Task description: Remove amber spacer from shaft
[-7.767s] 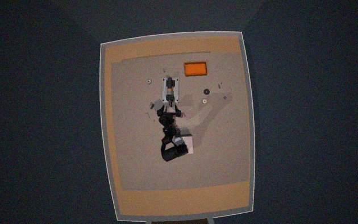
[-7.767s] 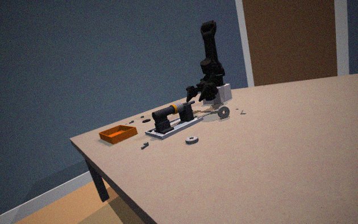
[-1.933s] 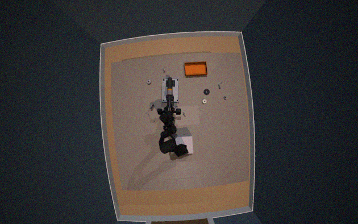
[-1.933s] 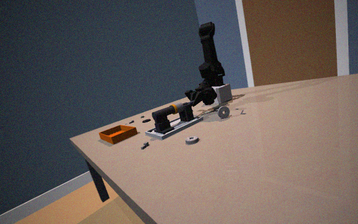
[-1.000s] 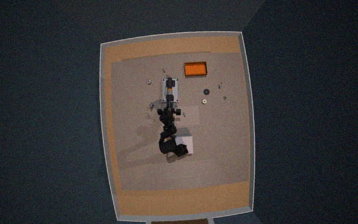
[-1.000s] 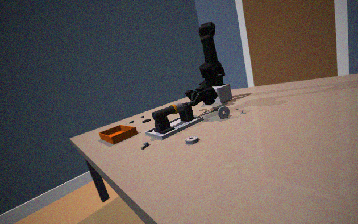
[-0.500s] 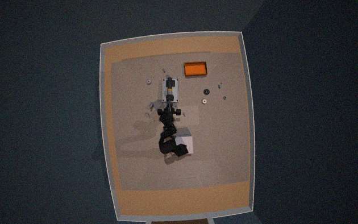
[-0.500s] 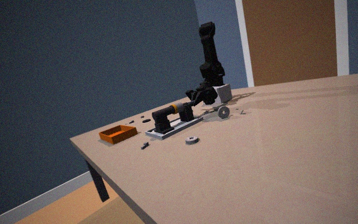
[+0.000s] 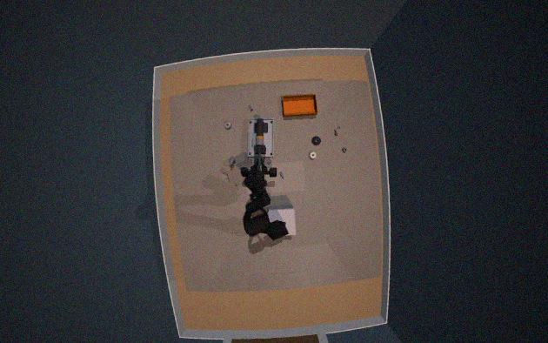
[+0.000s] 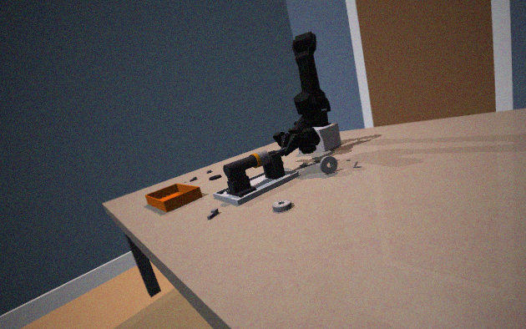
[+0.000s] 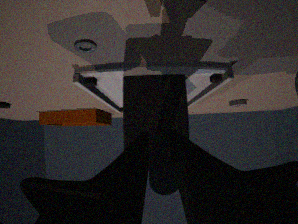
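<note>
The grey spacer is 100 mm ahead of my gripper tip and 20 mm above it. Also, from my gripper tip: amber spacer 120 mm ahead, 20 mm above; then orange tray 340 mm ahead, 220 mm to the right, 50 mm below.
</note>
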